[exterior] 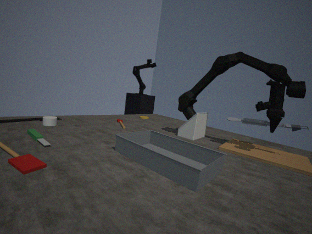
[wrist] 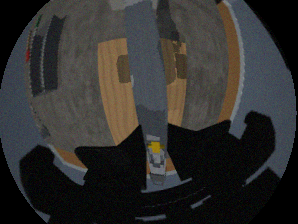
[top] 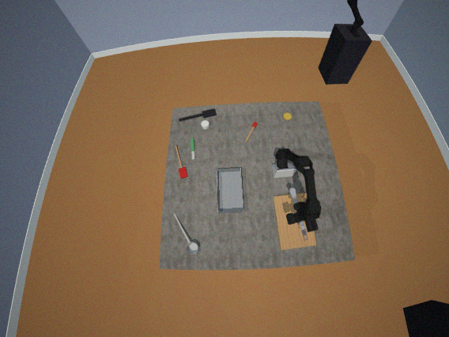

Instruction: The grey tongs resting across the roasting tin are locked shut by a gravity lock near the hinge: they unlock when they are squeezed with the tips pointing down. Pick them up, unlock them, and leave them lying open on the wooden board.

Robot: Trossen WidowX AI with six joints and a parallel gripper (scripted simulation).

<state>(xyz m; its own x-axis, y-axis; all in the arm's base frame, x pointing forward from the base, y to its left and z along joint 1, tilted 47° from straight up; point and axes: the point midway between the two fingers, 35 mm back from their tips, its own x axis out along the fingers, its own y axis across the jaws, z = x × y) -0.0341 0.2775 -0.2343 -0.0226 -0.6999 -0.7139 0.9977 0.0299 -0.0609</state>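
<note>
Right now my gripper tip is 10 mm to the left of the wooden board and 100 mm above it. Round my gripper tip: green-handled tool: 660 mm ahead, 620 mm to the right, 100 mm below; yellow disc: 130 mm behind, 840 mm to the right, 100 mm below; grey roasting tin: 410 mm ahead, 260 mm to the right, 80 mm below.
</note>
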